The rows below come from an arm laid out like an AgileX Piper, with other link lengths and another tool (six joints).
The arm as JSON. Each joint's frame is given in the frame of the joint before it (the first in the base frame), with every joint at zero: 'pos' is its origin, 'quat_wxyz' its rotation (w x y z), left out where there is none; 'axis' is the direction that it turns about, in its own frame. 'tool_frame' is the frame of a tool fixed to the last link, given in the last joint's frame.
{
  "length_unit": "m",
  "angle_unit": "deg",
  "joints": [
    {
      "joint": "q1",
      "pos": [
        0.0,
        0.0,
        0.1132
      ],
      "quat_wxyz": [
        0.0,
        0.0,
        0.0,
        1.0
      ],
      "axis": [
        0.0,
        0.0,
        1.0
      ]
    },
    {
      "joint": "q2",
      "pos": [
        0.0,
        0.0,
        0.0
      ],
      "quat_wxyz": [
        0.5,
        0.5,
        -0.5,
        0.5
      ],
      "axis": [
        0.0,
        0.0,
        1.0
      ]
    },
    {
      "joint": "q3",
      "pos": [
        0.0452,
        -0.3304,
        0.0
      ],
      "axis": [
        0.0,
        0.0,
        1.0
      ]
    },
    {
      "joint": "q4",
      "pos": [
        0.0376,
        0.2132,
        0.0
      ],
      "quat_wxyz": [
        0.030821,
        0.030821,
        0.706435,
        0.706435
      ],
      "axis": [
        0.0,
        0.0,
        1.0
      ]
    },
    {
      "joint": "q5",
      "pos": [
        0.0,
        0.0,
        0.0
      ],
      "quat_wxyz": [
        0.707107,
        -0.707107,
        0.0,
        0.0
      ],
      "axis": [
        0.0,
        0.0,
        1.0
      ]
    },
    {
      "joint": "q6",
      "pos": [
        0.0,
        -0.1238,
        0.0
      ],
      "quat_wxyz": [
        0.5,
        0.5,
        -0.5,
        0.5
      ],
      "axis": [
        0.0,
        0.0,
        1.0
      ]
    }
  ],
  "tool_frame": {
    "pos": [
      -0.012,
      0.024,
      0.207
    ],
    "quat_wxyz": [
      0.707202,
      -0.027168,
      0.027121,
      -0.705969
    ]
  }
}
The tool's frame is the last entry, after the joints.
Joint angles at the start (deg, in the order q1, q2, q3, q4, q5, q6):
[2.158 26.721 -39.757 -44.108 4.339 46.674]
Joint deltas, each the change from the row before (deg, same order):
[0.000 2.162 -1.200 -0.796 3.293 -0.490]
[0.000 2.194 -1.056 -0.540 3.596 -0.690]
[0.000 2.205 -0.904 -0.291 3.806 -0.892]
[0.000 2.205 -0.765 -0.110 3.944 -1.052]
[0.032 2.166 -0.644 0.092 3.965 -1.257]
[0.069 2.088 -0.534 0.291 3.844 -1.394]
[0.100 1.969 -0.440 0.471 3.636 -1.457]
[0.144 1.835 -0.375 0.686 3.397 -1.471]
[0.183 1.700 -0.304 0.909 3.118 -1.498]
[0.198 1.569 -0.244 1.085 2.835 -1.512]
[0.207 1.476 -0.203 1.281 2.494 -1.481]
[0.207 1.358 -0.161 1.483 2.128 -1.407]
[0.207 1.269 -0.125 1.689 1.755 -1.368]
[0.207 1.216 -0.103 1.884 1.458 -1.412]
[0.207 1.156 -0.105 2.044 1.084 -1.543]
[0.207 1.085 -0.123 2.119 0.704 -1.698]
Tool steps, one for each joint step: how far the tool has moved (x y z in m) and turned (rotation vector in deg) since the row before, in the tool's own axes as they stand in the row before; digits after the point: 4 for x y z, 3 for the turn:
[0.0135 -0.0140 0.0091 2.483 3.259 -1.105]
[0.0161 -0.0147 0.0092 2.668 3.661 -1.077]
[0.0184 -0.0148 0.0093 2.752 4.016 -1.081]
[0.0202 -0.0144 0.0093 2.763 4.314 -1.131]
[0.0212 -0.0132 0.0092 2.628 4.499 -1.221]
[0.0214 -0.0113 0.0090 2.368 4.540 -1.260]
[0.0210 -0.0092 0.0086 2.049 4.457 -1.243]
[0.0202 -0.0070 0.0081 1.680 4.313 -1.145]
[0.0193 -0.0046 0.0077 1.284 4.143 -1.061]
[0.0183 -0.0025 0.0072 0.929 3.946 -0.996]
[0.0171 -0.0003 0.0069 0.539 3.715 -0.878]
[0.0157 0.0018 0.0065 0.149 3.429 -0.700]
[0.0143 0.0039 0.0063 -0.237 3.151 -0.558]
[0.0132 0.0057 0.0061 -0.569 2.947 -0.508]
[0.0113 0.0076 0.0059 -0.911 2.629 -0.556]
[0.0090 0.0091 0.0056 -1.192 2.236 -0.669]

